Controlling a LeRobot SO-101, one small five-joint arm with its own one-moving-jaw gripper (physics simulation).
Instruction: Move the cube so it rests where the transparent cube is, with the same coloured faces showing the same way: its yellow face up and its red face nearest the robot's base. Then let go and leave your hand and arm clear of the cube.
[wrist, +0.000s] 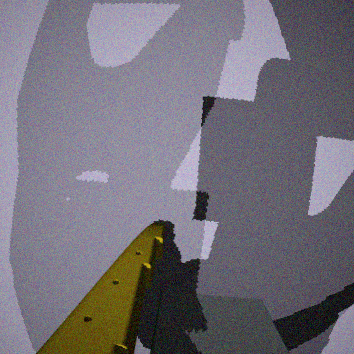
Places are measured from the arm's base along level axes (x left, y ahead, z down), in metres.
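Pixels of known places: hand, tool point: (163, 236).
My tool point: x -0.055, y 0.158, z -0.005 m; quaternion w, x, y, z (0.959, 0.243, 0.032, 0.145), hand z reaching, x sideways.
Behind a point stands the place of what it marks.
My gripper (159, 231) is fully open. Its yellow notched fixed jaw comes up from the lower left of the wrist view, and the moving jaw is out of the picture. A dark grey-green face of the cube (235, 325) {x -0.037, y 0.189, z -0.016 m} shows at the bottom, right of the fixed jaw and cut off by the lower edge. A black shaded area lies between that face and the jaw. No jaw presses on the cube's right side. The cube's red and yellow faces do not show. I cannot make out the transparent cube.
A pale surface (135, 150) {x -0.059, y 0.128, z 0.000 m} fills most of the view, with large overlapping grey shadows of the arm and hand across it. A black band (312, 317) runs up toward the right edge at the lower right, and small black patches lie near the middle.
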